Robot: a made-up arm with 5 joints.
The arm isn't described. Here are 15 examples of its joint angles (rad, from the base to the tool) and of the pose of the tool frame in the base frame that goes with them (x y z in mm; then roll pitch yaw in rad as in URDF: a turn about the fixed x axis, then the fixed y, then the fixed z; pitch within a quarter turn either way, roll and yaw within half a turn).
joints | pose
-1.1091 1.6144 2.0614 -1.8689 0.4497 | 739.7 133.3 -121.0 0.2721 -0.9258 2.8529
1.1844 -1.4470 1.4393 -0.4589 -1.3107 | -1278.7 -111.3 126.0 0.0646 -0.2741 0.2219
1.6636 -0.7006 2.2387 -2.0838 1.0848 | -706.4 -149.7 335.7 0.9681 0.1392 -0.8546
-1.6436 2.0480 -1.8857 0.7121 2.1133 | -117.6 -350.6 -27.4 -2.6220 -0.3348 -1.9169
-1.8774 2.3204 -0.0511 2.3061 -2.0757 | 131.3 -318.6 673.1 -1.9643 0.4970 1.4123
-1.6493 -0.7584 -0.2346 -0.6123 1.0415 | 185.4 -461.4 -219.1 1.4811 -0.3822 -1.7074
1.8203 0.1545 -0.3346 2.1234 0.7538 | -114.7 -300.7 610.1 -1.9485 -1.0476 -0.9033
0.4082 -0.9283 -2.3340 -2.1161 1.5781 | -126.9 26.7 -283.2 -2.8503 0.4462 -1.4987
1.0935 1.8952 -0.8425 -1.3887 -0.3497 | 93.6 275.8 78.2 -0.3257 -0.1680 -2.7598
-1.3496 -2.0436 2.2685 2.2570 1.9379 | 778.4 404.8 113.5 2.5190 0.1194 2.3667
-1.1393 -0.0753 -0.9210 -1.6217 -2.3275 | 262.2 -133.9 385.8 1.2260 0.4283 -2.7058
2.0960 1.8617 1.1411 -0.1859 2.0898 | -1027.8 190.3 301.3 2.8674 -0.0233 -2.9399
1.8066 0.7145 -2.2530 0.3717 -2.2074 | 224.3 257.6 774.8 0.8738 0.0204 -2.4583
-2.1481 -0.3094 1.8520 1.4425 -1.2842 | 1100.7 14.4 95.1 -1.7709 -1.0801 -2.5597
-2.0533 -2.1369 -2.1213 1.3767 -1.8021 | -117.9 338.5 735.1 0.2235 0.4456 -0.8091
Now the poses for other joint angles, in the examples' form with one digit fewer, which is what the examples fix.
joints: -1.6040 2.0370 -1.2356 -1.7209 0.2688
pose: 66 150 95 2.689 0.319 -0.043
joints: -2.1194 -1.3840 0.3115 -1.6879 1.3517
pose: 522 -199 26 2.511 -0.368 -1.942
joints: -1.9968 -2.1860 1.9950 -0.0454 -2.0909
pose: 1162 -26 772 2.131 0.299 2.410
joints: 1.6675 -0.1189 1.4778 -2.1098 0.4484
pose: -668 -324 222 1.462 0.017 0.103
